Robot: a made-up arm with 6 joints. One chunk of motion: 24 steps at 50 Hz.
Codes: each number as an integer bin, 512 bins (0 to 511) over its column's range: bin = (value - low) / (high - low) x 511, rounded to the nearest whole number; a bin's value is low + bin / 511 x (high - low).
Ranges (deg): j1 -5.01..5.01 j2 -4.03..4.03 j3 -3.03..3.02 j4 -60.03..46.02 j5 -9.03..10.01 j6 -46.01..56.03
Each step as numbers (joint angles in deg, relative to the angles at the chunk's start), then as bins.
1 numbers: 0.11 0.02 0.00 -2.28 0.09 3.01
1 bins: 261 257 256 278 245 245
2 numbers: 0.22 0.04 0.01 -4.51 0.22 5.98
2 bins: 267 258 257 268 248 260
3 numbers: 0.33 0.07 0.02 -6.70 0.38 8.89
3 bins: 272 260 258 257 253 275
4 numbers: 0.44 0.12 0.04 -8.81 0.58 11.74
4 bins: 278 263 259 247 258 289
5 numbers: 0.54 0.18 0.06 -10.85 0.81 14.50
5 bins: 283 267 261 237 264 303
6 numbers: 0.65 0.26 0.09 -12.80 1.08 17.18
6 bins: 289 272 264 228 271 316
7 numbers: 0.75 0.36 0.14 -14.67 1.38 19.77
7 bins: 294 278 268 219 279 329
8 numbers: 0.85 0.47 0.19 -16.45 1.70 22.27
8 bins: 299 285 272 210 288 342
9 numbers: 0.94 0.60 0.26 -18.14 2.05 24.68
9 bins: 303 294 278 202 297 354
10 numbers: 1.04 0.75 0.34 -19.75 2.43 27.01
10 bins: 309 303 285 194 308 366
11 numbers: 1.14 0.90 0.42 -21.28 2.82 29.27
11 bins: 314 313 291 187 318 377
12 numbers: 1.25 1.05 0.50 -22.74 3.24 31.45
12 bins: 319 322 298 180 329 388
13 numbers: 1.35 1.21 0.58 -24.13 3.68 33.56
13 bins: 324 332 305 173 341 398
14 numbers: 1.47 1.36 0.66 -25.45 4.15 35.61
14 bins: 330 342 312 167 354 409
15 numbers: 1.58 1.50 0.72 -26.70 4.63 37.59
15 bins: 336 351 317 161 367 419
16 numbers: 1.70 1.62 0.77 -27.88 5.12 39.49
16 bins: 342 358 321 155 380 428
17 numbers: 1.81 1.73 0.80 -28.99 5.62 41.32
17 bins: 348 365 323 150 393 437
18 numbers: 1.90 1.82 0.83 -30.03 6.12 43.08
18 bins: 352 371 326 145 407 446
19 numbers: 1.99 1.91 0.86 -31.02 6.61 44.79
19 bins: 357 377 329 140 420 455
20 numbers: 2.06 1.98 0.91 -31.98 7.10 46.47
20 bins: 361 381 333 135 433 463
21 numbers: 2.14 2.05 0.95 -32.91 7.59 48.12
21 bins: 365 385 336 131 446 471
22 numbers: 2.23 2.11 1.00 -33.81 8.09 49.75
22 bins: 369 389 340 126 459 480
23 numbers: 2.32 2.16 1.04 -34.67 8.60 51.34
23 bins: 374 392 344 122 473 488
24 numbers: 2.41 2.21 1.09 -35.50 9.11 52.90
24 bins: 378 396 348 118 487 495
